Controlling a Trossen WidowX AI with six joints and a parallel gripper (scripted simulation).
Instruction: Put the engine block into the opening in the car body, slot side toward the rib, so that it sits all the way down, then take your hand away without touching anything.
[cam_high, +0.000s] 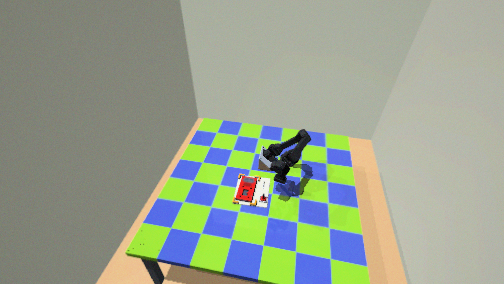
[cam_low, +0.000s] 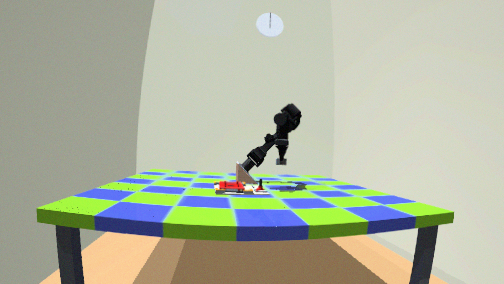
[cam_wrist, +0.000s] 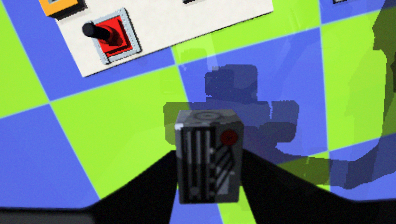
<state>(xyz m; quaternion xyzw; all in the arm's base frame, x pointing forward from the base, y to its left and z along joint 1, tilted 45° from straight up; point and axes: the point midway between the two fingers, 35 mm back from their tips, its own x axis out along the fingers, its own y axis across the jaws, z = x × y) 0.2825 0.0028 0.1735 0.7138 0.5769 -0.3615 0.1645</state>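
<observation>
Now: the white-and-grey base plate 1 cm ahead of my gripper tip, 21 cm to the right of it and 13 cm below it. Also, from my gripper tip: grey holder (7 cm ahead, 11 cm to the right, 11 cm below); then grey engine block (1 cm below).
</observation>
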